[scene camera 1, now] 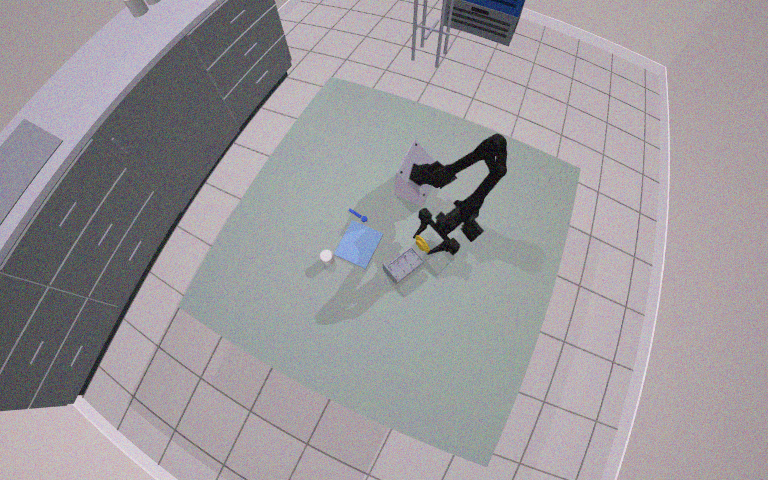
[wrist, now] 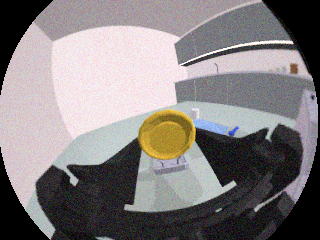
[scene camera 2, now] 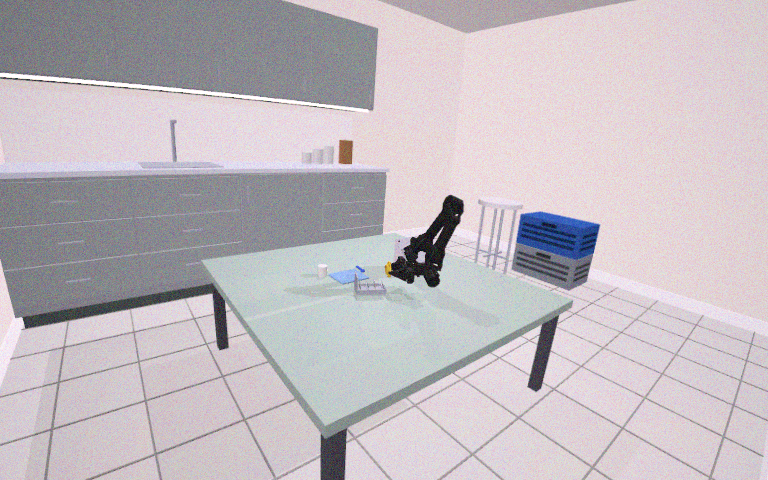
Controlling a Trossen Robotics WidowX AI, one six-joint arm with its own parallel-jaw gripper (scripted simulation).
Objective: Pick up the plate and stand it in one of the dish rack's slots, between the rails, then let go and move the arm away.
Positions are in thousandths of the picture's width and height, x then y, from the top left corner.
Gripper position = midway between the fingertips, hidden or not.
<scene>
gripper: scene camera 1 548, 511; wrist 520, 565; scene camera 2 503, 561
</scene>
